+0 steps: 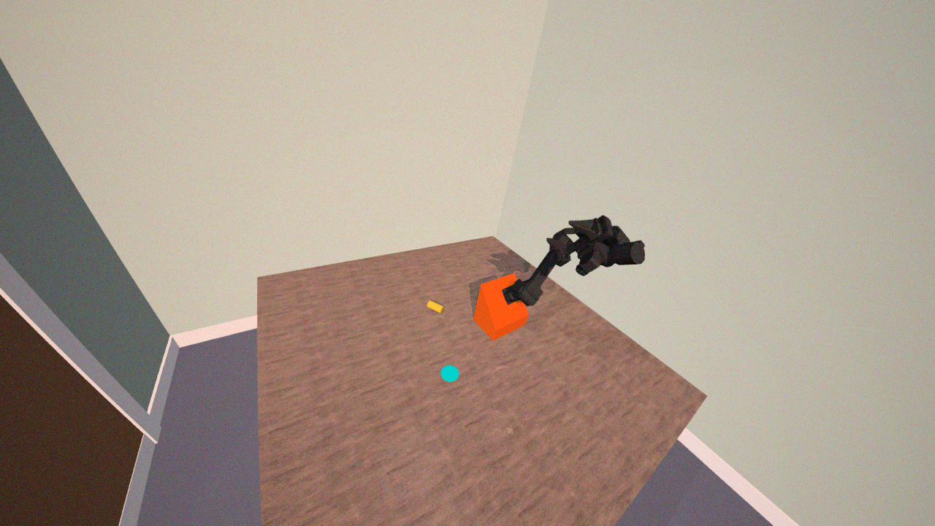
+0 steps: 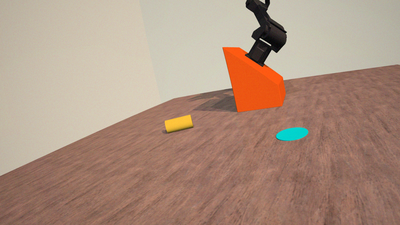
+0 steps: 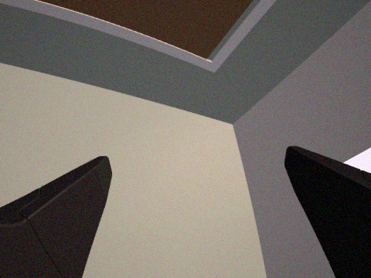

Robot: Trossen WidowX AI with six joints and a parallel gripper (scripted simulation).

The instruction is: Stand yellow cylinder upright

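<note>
Now: gripper tip 13 cm short of the yellow cylinder, 34 cm to the left of it and 48 cm above it. From my gripper tip the other things lie so: cyan circle: 25 cm ahead, 6 cm to the right, 50 cm below.
</note>
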